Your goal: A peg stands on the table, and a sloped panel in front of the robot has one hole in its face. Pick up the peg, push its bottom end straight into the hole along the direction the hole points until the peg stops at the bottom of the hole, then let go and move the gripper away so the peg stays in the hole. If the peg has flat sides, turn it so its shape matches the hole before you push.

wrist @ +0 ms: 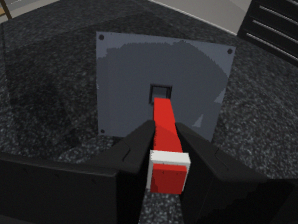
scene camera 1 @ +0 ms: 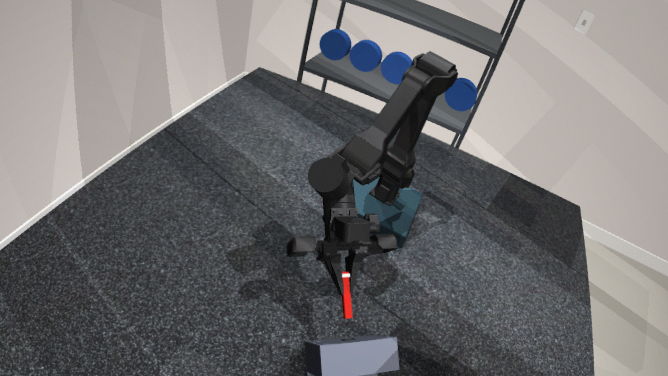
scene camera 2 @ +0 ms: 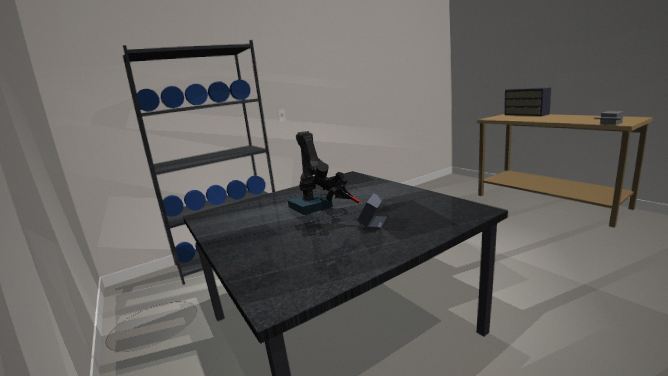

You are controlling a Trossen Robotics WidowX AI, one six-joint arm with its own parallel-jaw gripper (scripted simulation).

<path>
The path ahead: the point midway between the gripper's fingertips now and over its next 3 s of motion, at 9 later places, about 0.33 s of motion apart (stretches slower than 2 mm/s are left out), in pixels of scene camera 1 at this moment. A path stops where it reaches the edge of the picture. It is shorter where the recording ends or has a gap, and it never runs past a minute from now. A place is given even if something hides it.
The gripper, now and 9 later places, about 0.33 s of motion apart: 346, 295; 346, 298; 346, 303; 347, 310; 347, 310; 347, 310; 347, 313; 347, 316; 347, 318; 347, 322
</path>
